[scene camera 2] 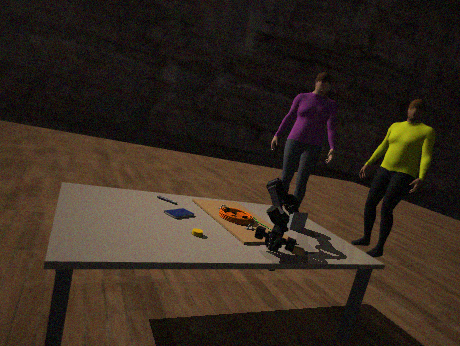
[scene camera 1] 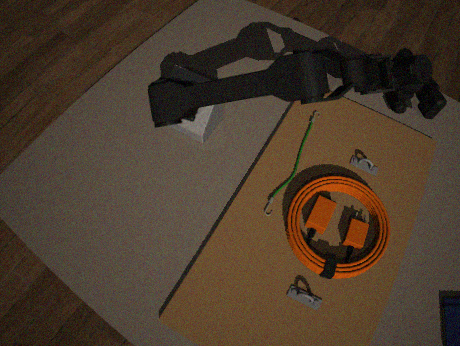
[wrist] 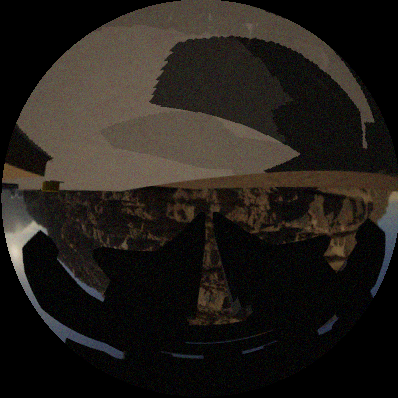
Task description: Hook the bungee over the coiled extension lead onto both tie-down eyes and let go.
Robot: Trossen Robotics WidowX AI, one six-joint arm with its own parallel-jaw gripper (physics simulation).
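Frame: origin at the arm's base, x left, y ahead, z down, level; centimetres.
Seen in the pictures: gripper, fingertip midpoint: (scene camera 2: 269, 249) (scene camera 1: 437, 87) (wrist: 208, 216); arm's base at its link origin: (scene camera 2: 295, 217) (scene camera 1: 184, 102).
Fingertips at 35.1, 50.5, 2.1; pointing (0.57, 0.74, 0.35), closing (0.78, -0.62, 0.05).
Offsets run from my fingertips to a thing's middle, as dx, dy, dz. Level surfaces: height alone.
The green bungee {-34.5, -25.8, +2.7} (scene camera 1: 300, 155) (scene camera 2: 262, 223) lies on the board, a hook at each end, left of the coil in scene camera 1. The orange coiled extension lead {-45.0, -12.5, +1.6} (scene camera 1: 295, 230) (scene camera 2: 226, 215) lies flat, tied with a black strap. One metal tie-down eye {-29.3, -11.6, +1.7} (scene camera 1: 364, 164) is beyond the coil at upper right; the other tie-down eye {-59.7, -13.0, +1.7} (scene camera 1: 304, 298) is below the coil. Both hooks lie apart from the eyes. My gripper (scene camera 1: 414, 100) (wrist: 208, 216) is at the arm's outstretched end, apart from the bungee. Its fingertips almost meet in the wrist view, with no object visible between them.
The wooden board {dz +3.1} (scene camera 1: 225, 265) lies on the grey table {dz +4.2} (scene camera 1: 75, 200). A blue flat item {-51.2, +20.1, +3.7} (scene camera 1: 452, 320) (scene camera 2: 180, 214), a dark pen {-73.1, +18.4, +3.7} (scene camera 2: 167, 200) and a yellow piece {-25.9, +22.3, +3.3} (scene camera 2: 197, 233) (wrist: 50, 186) are on the table. Two people (scene camera 2: 311, 117) (scene camera 2: 406, 147) stand behind it.
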